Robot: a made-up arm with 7 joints.
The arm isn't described. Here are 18 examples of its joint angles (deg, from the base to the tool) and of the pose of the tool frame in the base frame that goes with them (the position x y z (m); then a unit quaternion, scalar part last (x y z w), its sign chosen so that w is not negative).
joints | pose
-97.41 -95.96 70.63 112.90 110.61 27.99 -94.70 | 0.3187 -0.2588 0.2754 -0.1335 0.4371 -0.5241 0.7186
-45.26 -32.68 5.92 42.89 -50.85 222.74 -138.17 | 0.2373 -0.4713 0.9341 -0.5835 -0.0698 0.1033 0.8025
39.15 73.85 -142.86 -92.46 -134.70 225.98 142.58 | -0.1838 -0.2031 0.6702 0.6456 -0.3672 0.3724 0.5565
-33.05 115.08 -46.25 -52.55 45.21 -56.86 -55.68 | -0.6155 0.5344 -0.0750 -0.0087 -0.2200 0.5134 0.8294
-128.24 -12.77 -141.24 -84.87 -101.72 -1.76 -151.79 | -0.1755 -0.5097 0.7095 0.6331 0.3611 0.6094 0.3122
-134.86 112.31 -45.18 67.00 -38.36 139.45 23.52 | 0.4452 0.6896 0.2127 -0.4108 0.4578 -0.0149 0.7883
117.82 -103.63 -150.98 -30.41 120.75 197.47 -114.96 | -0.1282 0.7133 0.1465 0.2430 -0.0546 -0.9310 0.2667
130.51 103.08 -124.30 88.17 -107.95 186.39 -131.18 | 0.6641 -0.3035 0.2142 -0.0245 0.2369 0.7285 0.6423
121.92 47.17 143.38 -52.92 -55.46 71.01 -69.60 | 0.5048 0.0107 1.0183 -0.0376 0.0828 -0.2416 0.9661
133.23 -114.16 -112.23 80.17 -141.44 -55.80 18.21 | -0.1869 0.9002 0.1286 -0.3948 -0.6399 0.5688 0.3334
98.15 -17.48 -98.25 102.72 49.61 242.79 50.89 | 0.2992 0.1852 0.6766 0.4840 0.0016 -0.8529 0.1958
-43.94 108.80 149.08 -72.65 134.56 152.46 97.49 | -0.6706 0.3324 0.2189 -0.3138 0.5118 0.7857 0.1494
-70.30 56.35 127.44 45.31 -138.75 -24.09 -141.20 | -0.2774 0.9218 0.7492 0.2124 0.0688 -0.5298 0.8182
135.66 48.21 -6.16 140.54 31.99 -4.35 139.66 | 0.0150 0.1849 0.6614 0.9459 -0.0603 -0.1786 0.2641
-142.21 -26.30 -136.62 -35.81 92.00 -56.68 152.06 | -0.5940 -0.2692 1.1169 -0.8391 -0.3348 -0.0359 0.4273
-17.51 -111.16 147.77 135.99 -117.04 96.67 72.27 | 0.3879 -0.2766 0.6531 -0.1206 -0.2588 -0.3422 0.8952
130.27 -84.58 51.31 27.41 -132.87 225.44 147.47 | -0.4633 0.6507 0.5550 0.2430 -0.5578 0.7868 0.1035
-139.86 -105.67 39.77 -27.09 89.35 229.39 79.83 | -0.5506 -0.5505 0.2671 -0.6357 0.5745 0.0979 0.5062
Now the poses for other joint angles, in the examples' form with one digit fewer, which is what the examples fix.
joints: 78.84 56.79 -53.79 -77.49 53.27 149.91 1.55
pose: -0.120 -0.593 0.567 0.985 0.144 -0.064 0.068
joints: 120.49 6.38 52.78 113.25 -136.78 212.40 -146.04
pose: -0.171 -0.097 1.001 0.275 0.806 -0.224 0.473
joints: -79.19 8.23 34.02 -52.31 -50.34 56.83 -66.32
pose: -0.367 0.450 0.974 -0.162 -0.306 0.264 0.900
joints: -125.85 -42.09 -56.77 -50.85 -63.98 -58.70 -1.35
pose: -0.057 -0.298 1.135 -0.346 -0.730 -0.230 0.543
